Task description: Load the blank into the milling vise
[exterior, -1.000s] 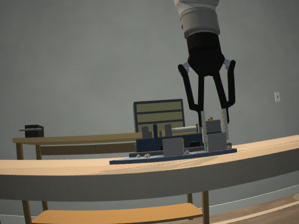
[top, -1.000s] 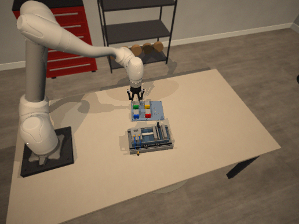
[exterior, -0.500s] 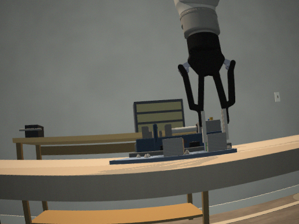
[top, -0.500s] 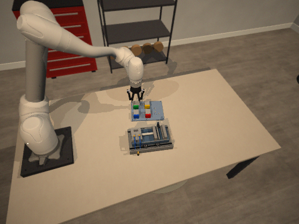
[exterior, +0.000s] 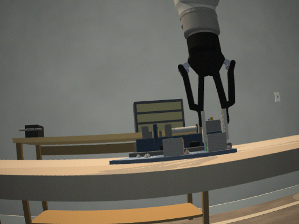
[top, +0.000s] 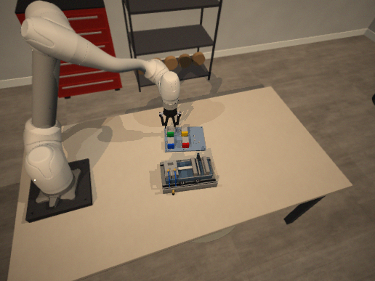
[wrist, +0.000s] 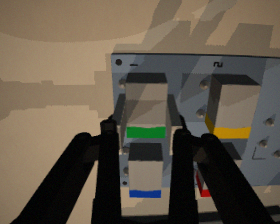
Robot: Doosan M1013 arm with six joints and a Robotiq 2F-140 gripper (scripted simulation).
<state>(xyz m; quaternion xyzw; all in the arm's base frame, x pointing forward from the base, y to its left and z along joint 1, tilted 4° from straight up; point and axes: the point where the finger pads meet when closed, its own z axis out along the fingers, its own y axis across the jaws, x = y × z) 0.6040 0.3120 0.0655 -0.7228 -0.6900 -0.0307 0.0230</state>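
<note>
Right now the work stop rod is 140 mm ahead of my hand, 250 mm to the right of it and 30 mm above it. The rest, counted from my hand: green-ended blank: 30 mm below; blue-ended blank: 90 mm to the right, 30 mm below; yellow-ended blank: 90 mm ahead, 30 mm below.
</note>
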